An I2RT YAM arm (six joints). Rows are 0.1 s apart.
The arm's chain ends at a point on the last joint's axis. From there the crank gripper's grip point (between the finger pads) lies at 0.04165 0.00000 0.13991 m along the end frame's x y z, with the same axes.
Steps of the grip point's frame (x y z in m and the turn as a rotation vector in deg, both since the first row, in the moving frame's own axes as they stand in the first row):
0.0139 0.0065 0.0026 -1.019 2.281 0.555
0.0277 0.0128 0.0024 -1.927 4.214 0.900
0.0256 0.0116 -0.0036 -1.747 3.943 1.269
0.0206 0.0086 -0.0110 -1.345 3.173 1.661
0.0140 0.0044 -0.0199 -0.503 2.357 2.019
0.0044 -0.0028 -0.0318 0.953 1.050 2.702
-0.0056 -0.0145 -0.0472 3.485 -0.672 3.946
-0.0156 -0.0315 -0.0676 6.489 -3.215 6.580
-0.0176 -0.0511 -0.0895 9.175 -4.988 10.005
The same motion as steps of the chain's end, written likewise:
0.0084 0.0036 0.0044 -1.019 2.281 0.555
0.0176 0.0074 0.0059 -1.927 4.214 0.900
0.0161 0.0064 -0.0003 -1.747 3.943 1.269
0.0130 0.0040 -0.0084 -1.345 3.173 1.661
0.0083 0.0016 -0.0181 -0.503 2.357 2.019
0.0018 -0.0025 -0.0310 0.953 1.050 2.702
-0.0042 -0.0088 -0.0475 3.485 -0.672 3.946
-0.0084 -0.0199 -0.0691 6.489 -3.215 6.580
-0.0067 -0.0348 -0.0914 9.175 -4.988 10.005

